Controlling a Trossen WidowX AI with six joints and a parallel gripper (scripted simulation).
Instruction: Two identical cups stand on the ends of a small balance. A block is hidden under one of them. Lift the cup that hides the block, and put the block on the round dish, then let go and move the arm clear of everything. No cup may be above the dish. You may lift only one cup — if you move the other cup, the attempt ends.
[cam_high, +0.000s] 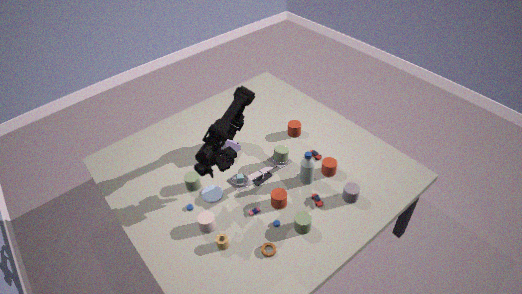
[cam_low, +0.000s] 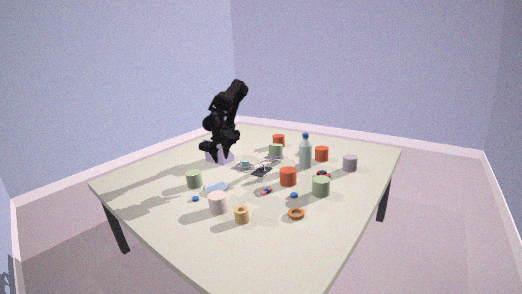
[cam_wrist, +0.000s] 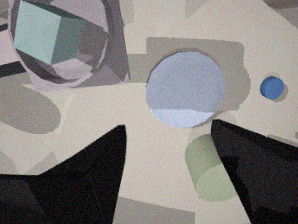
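The teal block lies 7 cm ahead of my gripper tip, 6 cm to the left of it and 3 cm below it. The rest, counted from my gripper tip: round light-blue dish 2 cm behind, 4 cm to the right, 11 cm below; pink-and-blue piece 20 cm ahead, 2 cm to the left, 11 cm below; balance 8 cm ahead, 19 cm to the left, 8 cm below.
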